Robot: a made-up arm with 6 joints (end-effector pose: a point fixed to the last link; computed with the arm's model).
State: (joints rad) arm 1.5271 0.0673 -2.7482 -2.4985 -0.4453 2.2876
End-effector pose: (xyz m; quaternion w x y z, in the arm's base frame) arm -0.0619 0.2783 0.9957 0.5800 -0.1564 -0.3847 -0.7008
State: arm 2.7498 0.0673 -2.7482 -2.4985 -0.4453 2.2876
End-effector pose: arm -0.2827 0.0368 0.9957 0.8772 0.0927 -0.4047 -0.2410
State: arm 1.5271 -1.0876 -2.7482 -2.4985 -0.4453 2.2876
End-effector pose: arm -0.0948 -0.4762 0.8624 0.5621 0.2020 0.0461 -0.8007
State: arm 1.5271 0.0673 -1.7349 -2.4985 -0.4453 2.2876
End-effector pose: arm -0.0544 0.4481 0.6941 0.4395 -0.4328 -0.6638 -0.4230
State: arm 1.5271 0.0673 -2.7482 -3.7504 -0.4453 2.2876
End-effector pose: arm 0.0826 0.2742 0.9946 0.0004 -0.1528 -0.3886 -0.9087
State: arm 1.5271 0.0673 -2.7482 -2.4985 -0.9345 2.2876
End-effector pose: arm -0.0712 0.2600 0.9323 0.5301 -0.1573 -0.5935 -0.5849
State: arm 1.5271 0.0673 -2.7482 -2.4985 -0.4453 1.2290
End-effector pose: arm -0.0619 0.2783 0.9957 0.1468 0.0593 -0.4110 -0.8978
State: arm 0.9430 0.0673 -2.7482 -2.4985 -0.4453 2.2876
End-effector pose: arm 0.1019 0.2663 0.9957 0.3537 -0.2605 -0.3234 -0.8382
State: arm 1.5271 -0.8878 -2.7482 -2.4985 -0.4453 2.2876
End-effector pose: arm -0.0900 -0.3650 0.9475 0.5792 0.1415 -0.0315 -0.8022
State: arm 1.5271 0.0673 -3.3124 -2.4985 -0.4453 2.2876
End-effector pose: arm -0.0702 0.0870 1.0485 0.5959 0.0196 -0.1816 -0.7820
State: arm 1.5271 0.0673 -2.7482 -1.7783 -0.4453 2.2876
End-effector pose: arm -0.1114 0.2148 1.0283 0.8253 -0.1306 -0.3138 -0.4510
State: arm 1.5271 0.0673 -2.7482 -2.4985 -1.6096 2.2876
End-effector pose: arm -0.0544 0.1980 0.8676 0.4103 -0.1434 -0.8213 -0.3695
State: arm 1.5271 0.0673 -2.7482 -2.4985 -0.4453 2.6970
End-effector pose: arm -0.0619 0.2783 0.9957 0.7104 -0.2313 -0.3449 -0.5683
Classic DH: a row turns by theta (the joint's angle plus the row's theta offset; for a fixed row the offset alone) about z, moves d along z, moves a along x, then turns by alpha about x. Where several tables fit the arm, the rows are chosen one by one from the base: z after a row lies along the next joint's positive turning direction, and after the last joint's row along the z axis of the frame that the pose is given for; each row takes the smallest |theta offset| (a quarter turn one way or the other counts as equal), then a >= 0, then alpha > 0; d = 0 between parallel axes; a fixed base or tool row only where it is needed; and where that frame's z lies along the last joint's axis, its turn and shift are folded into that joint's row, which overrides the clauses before.
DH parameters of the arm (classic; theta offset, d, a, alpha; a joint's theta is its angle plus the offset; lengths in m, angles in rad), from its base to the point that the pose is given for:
joint 1: 0 0.3495 0 -1.5708
joint 2: -1.385 0 0.3535 0
joint 3: 1.385 0 0.0665 -1.5708
joint 4: 0 0.2941 0 1.5708
joint 5: 0 0 0.0849 -1.5708
joint 6: 0 0.1084 0 0

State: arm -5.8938 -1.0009 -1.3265 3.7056 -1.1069 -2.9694
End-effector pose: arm -0.0558 0.0551 0.7404 0.4171 -0.7781 -0.1257 -0.4526
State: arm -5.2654 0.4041 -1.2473 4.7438 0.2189 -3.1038
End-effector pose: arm 0.2408 0.5030 0.4161 0.3680 -0.8511 0.3206 -0.1934
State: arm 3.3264 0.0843 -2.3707 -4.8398 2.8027 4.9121
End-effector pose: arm -0.2015 -0.1548 0.8736 0.0487 0.8986 -0.1336 0.4151
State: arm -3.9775 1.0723 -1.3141 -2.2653 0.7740 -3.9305
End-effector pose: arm -0.3357 0.3887 0.0581 0.2219 -0.4278 -0.7814 -0.3964
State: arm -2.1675 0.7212 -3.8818 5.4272 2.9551 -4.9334
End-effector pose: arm -0.2197 -0.1843 0.7706 0.0690 -0.5753 -0.8118 0.0718
